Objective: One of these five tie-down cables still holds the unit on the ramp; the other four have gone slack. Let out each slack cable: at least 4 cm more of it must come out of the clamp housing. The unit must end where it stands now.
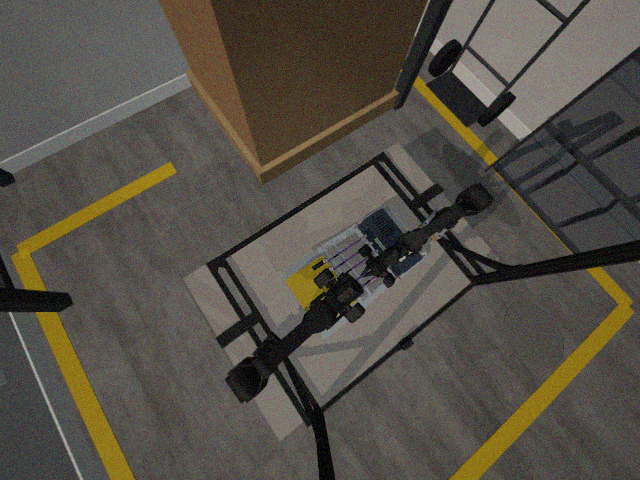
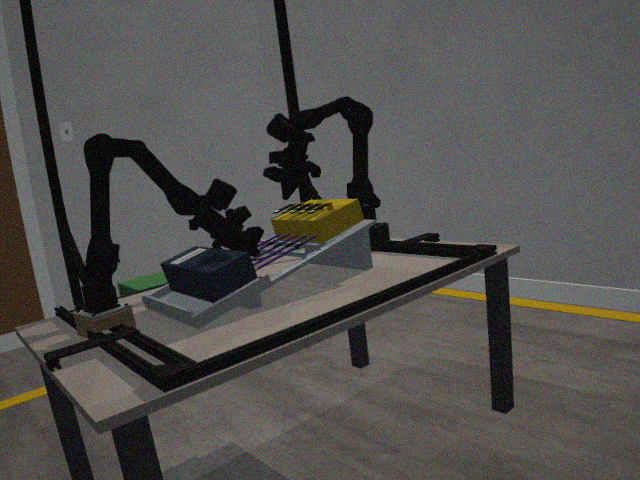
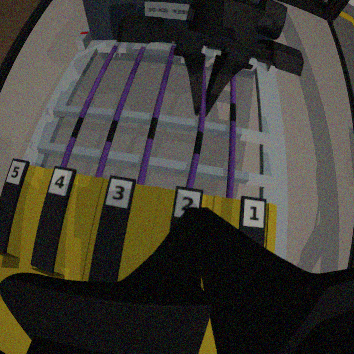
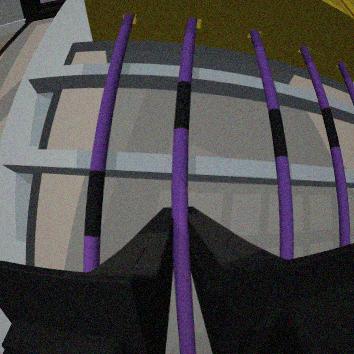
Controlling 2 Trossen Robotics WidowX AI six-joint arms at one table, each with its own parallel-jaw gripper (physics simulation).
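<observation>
Five purple cables with black bands run down the grey ramp (image 2: 339,248) from the yellow clamp housing (image 1: 300,286) (image 2: 328,220) (image 3: 151,211) to the dark blue unit (image 1: 379,226) (image 2: 209,273). Numbered black levers lie on the housing. My right gripper (image 1: 376,269) (image 2: 252,243) (image 3: 199,114) (image 4: 177,216) is shut on cable 2 (image 3: 200,126) (image 4: 180,168), low on the ramp near the unit. My left gripper (image 1: 342,285) (image 2: 301,194) (image 3: 195,216) is shut and empty. It hangs over the housing and covers part of lever 2. Cable 1 (image 3: 232,147) (image 4: 102,123) runs beside the held one.
A big brown box (image 1: 309,71) stands behind the table. A hand truck (image 1: 461,95) is at the far right. A green block (image 2: 142,282) lies behind the unit. A black frame (image 2: 366,305) runs around the table top.
</observation>
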